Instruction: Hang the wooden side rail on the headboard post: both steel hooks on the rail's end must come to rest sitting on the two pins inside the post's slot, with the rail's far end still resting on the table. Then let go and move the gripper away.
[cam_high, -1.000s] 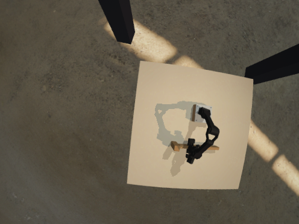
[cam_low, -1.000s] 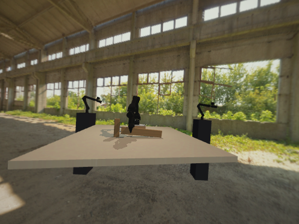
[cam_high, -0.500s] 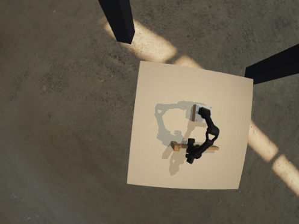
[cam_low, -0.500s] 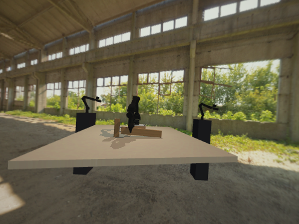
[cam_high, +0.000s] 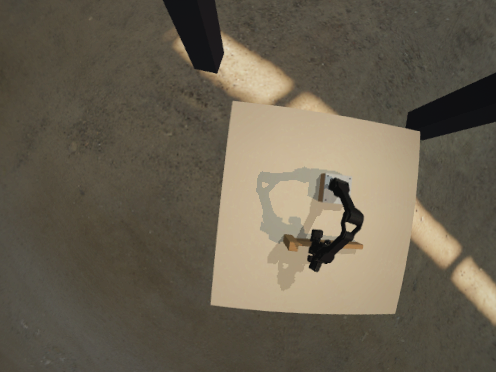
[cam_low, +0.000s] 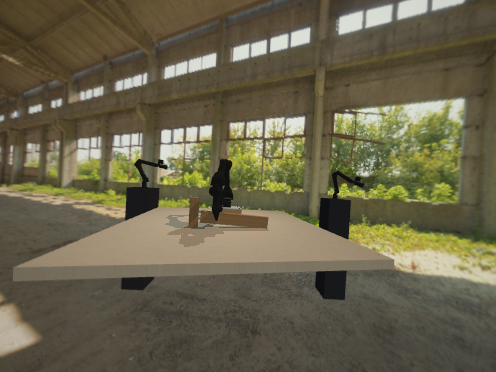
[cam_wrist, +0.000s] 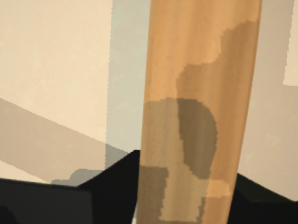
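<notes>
My gripper tip is now 2 cm short of the headboard post, 13 cm to the left of it and 4 cm below it.
</notes>
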